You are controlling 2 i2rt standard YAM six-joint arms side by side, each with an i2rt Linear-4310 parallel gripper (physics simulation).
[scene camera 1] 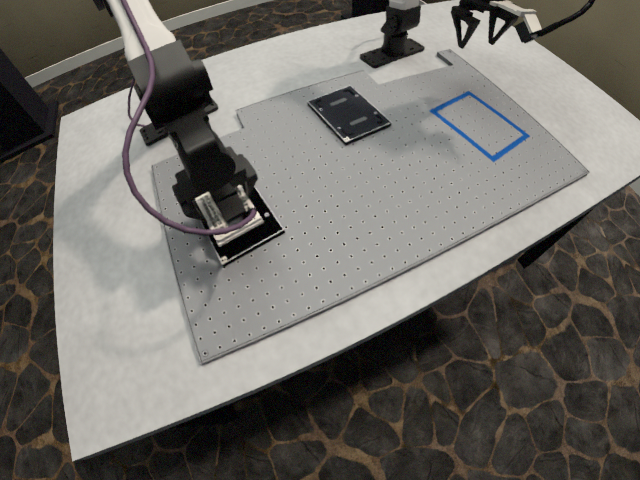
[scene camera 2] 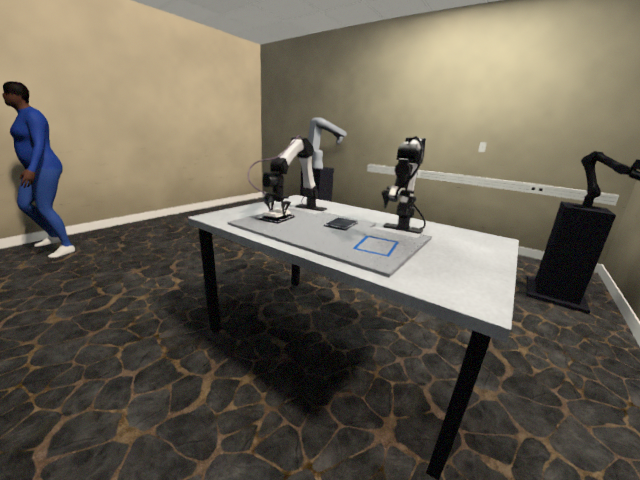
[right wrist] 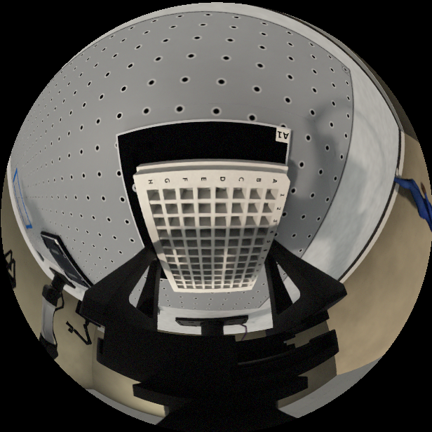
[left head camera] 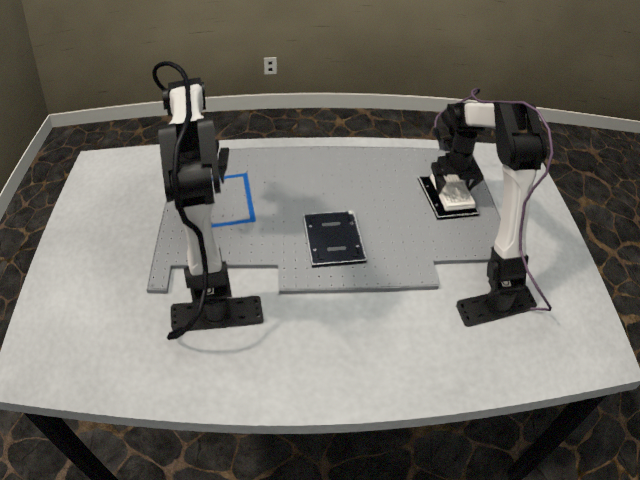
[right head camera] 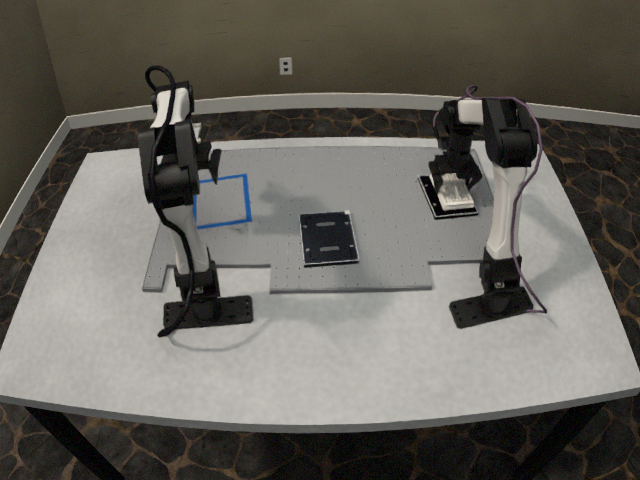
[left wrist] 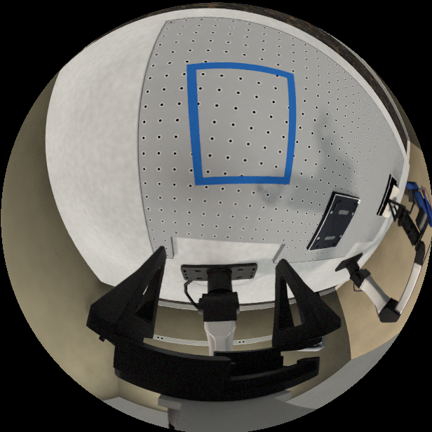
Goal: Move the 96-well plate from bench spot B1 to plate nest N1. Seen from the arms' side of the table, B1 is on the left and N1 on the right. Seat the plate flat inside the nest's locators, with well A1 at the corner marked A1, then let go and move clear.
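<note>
The white 96-well plate is between the fingers of my right gripper, which is shut on its long sides. It is low over black nest N1, set back from the nest's A1-marked end. In the right wrist view well A1 is at the corner nearest the A1 mark, and the plate looks slightly askew. Whether its underside touches the nest is hidden. My left gripper is open, raised near the blue B1 outline, with no plate inside.
A second black nest lies mid-board between the arms. The grey perforated board lies on the white table. A purple cable loops beside the right arm. A person in blue is beyond the table.
</note>
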